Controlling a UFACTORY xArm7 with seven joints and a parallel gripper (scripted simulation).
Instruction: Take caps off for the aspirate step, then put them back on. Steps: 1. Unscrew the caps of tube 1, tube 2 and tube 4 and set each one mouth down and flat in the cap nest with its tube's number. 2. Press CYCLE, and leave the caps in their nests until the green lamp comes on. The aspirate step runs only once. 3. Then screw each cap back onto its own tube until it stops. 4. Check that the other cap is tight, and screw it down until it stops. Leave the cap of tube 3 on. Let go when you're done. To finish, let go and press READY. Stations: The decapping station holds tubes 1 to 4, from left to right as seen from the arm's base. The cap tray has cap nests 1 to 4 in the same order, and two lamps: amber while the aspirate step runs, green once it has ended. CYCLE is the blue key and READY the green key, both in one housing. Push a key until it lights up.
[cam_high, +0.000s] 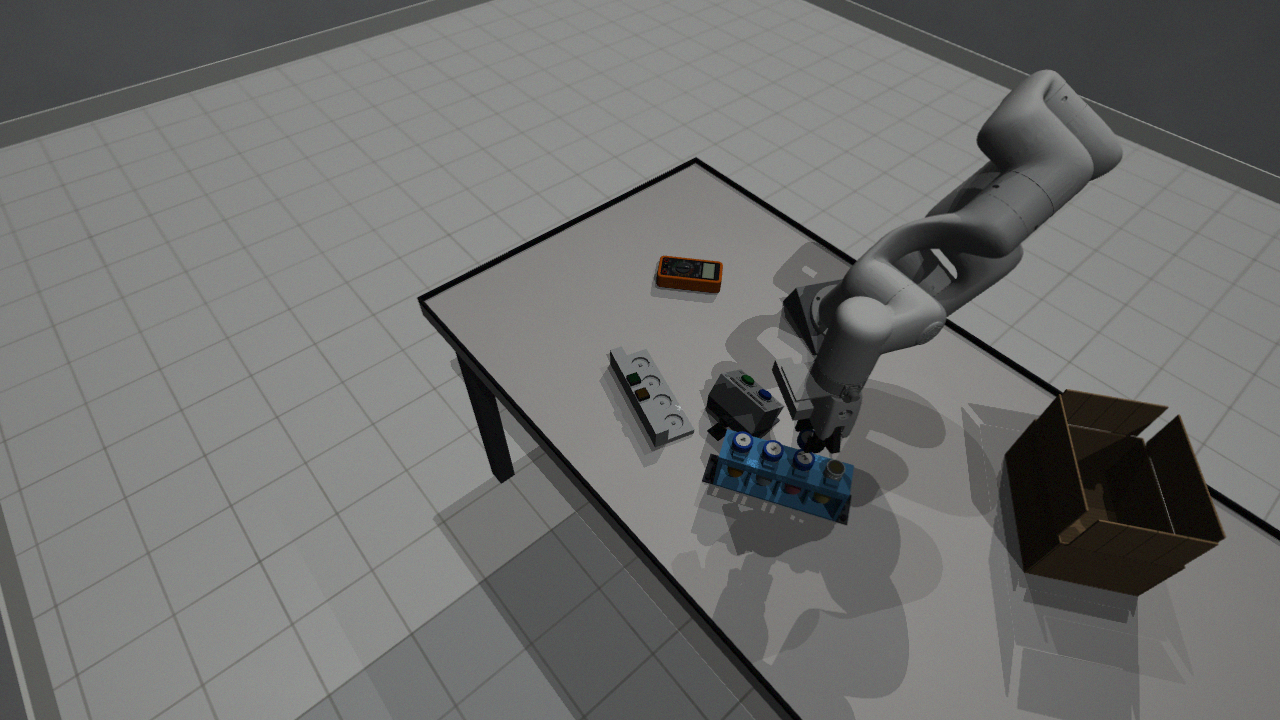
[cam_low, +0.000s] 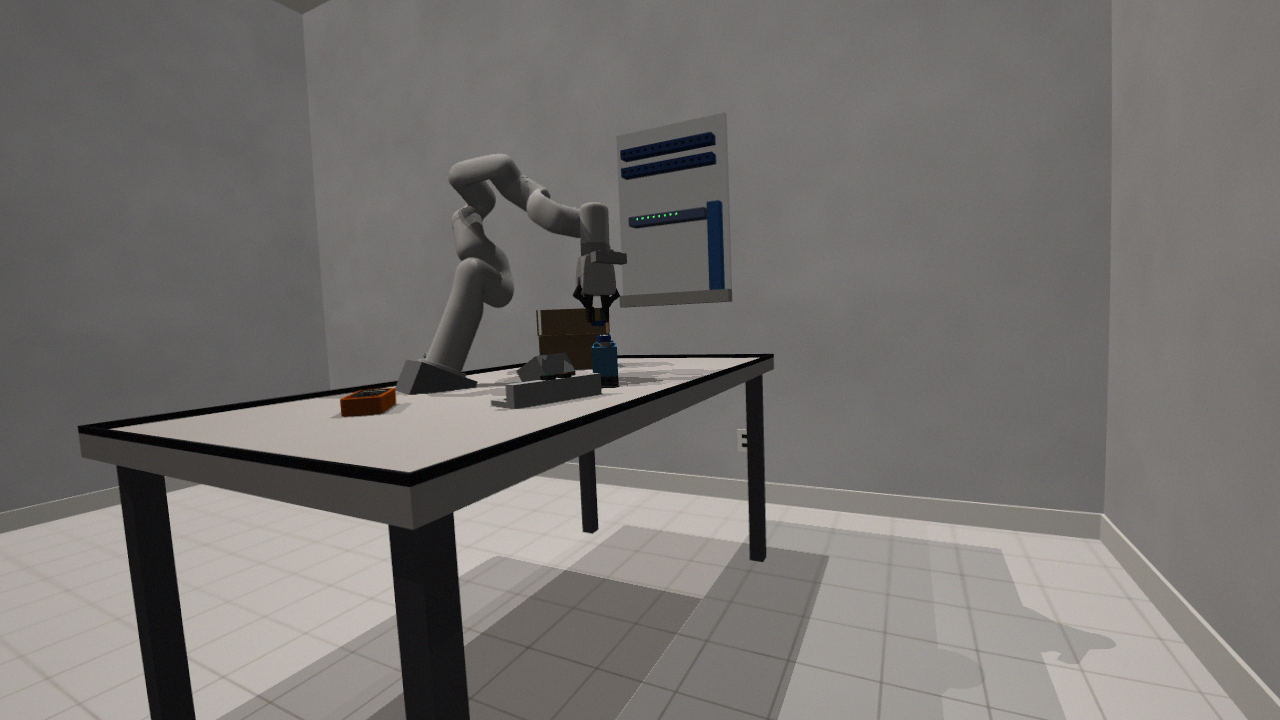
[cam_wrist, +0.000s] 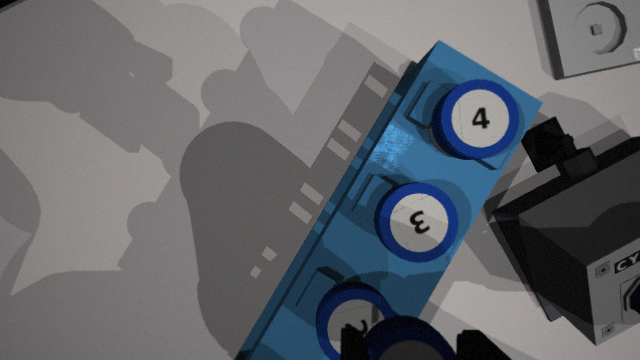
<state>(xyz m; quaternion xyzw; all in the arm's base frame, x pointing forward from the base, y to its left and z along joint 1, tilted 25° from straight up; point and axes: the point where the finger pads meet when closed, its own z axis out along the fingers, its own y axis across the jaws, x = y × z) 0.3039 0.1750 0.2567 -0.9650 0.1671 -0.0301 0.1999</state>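
Right now my hand is 1 cm short of the cap 2, 1 cm to the right of it and 6 cm above it. The rest, counted from my hand: cap 3: 4 cm ahead, 3 cm to the right, 6 cm below; cap 1: 2 cm below; cap 4: 8 cm ahead, 7 cm to the right, 6 cm below.
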